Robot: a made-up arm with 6 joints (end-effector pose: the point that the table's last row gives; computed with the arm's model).
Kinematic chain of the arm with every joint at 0, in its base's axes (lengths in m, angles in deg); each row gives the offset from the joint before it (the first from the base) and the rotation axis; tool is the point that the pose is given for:
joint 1: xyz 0 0 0.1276 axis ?
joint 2: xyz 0 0.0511 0 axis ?
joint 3: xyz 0 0 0.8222 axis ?
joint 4: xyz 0 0 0.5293 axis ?
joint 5: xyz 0 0 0 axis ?
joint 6: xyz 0 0 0.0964 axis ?
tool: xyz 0 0 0
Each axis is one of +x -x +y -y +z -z.
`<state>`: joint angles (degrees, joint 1 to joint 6).
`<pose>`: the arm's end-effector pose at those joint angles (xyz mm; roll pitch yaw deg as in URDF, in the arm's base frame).
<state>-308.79 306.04 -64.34 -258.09 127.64 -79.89</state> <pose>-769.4 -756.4 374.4 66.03 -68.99 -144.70</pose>
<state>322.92 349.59 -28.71 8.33 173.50 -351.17</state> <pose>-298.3 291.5 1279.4 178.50 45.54 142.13</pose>
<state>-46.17 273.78 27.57 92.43 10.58 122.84</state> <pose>-887.9 1024.2 505.8 48.62 40.22 -178.08</pose>
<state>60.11 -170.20 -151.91 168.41 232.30 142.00</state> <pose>72.6 198.1 -357.3 -165.10 7.25 -89.20</pose>
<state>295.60 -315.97 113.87 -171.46 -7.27 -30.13</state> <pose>391.4 -694.4 135.2 175.38 -14.23 -42.02</pose>
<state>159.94 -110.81 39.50 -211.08 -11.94 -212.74</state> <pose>1257.7 -502.7 51.5 59.11 -20.33 88.68</pose>
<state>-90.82 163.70 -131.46 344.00 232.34 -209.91</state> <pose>66.1 -420.6 -224.5 -106.99 67.72 -29.29</pose>
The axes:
joint 1: +z
joint 2: +y
joint 3: +y
joint 4: +z
joint 5: +y
joint 6: +z

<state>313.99 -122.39 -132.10 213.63 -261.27 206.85</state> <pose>-124.2 126.3 -374.0 32.96 -6.54 -28.37</pose>
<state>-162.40 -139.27 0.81 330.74 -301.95 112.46</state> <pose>932.5 284.1 -882.5 -84.55 3.44 -47.45</pose>
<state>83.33 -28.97 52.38 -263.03 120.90 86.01</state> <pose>-157.5 -199.9 1291.2 117.17 -19.69 -87.10</pose>
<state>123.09 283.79 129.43 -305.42 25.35 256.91</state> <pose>87.6 -289.6 673.5 -66.99 28.86 66.47</pose>
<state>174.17 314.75 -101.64 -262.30 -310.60 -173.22</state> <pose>881.9 -214.3 205.2 134.70 31.35 41.17</pose>
